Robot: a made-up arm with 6 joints.
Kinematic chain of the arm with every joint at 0, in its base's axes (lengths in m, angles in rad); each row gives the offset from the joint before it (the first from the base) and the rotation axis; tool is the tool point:
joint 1: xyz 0 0 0.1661 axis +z
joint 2: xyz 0 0.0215 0 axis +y
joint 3: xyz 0 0 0.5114 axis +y
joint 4: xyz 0 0 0.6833 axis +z
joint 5: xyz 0 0 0 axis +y
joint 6: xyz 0 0 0.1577 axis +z
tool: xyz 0 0 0
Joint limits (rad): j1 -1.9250..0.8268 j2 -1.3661..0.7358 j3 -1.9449..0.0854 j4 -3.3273..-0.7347 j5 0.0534..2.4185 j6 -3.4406..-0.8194
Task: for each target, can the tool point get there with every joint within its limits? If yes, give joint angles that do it. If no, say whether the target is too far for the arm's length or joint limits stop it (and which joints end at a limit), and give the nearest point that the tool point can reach.
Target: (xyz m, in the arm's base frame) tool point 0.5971 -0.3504 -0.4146
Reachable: no: joint limits stop it (at a limit: joint 1, joint 2, joint 3) | nearest point -0.1199 -0.2837 -0.4055 | short by 0.720 m
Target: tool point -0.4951 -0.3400 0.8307
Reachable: yes | joints 0.5798 0.4256 -1.7853 -0.9583 0.2719 -1.6520
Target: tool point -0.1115 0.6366 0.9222
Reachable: yes | joints -1.5803 -0.0736 -1.0093 -1.9954 1.8259 -1.4837
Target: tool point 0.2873 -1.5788 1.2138
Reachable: no: too far | nearest point 0.1757 -0.9658 1.0736 | short by 0.639 m
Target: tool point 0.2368 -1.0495 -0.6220
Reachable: no: joint limits stop it (at a limit: joint 1, joint 2) | nearest point -0.3023 -0.5232 -0.4442 | short by 0.774 m
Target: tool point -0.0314 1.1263 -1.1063
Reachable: no: too far | nearest point -0.0237 0.8486 -0.4954 | short by 0.671 m
